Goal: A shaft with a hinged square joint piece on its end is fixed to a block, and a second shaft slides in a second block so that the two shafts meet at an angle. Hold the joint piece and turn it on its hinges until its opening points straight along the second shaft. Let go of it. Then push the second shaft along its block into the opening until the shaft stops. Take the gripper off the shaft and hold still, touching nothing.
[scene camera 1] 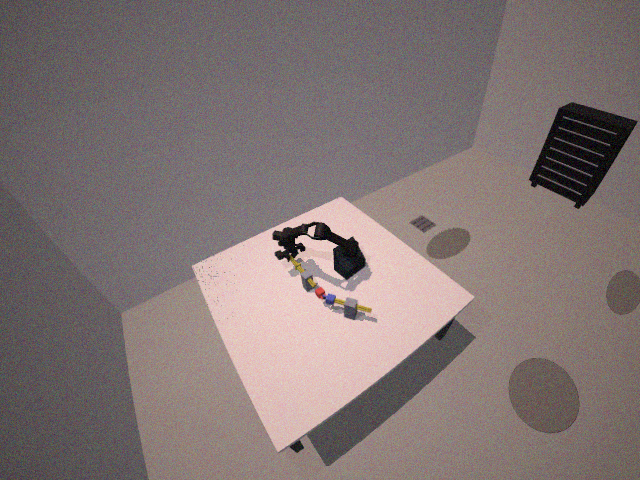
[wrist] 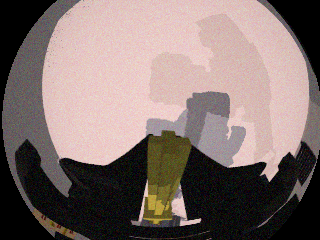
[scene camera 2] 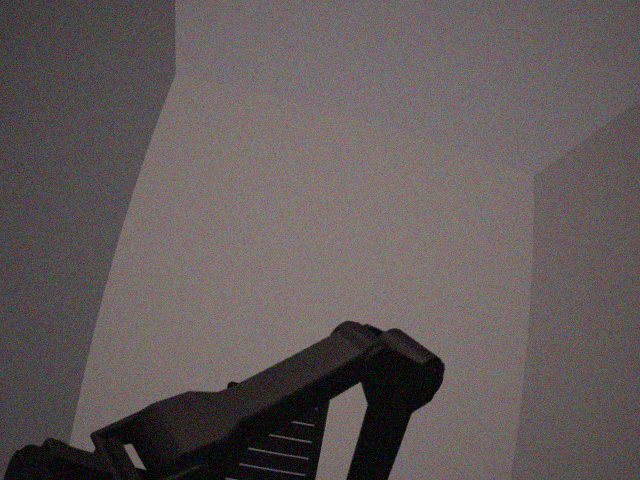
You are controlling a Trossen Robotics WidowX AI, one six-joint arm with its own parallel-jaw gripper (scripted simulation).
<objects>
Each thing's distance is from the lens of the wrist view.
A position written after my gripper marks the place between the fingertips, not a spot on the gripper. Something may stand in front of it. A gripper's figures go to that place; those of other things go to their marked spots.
my gripper (wrist: 164, 139): 0.10 m
yellow shaft (wrist: 167, 155): 0.05 m
</objects>
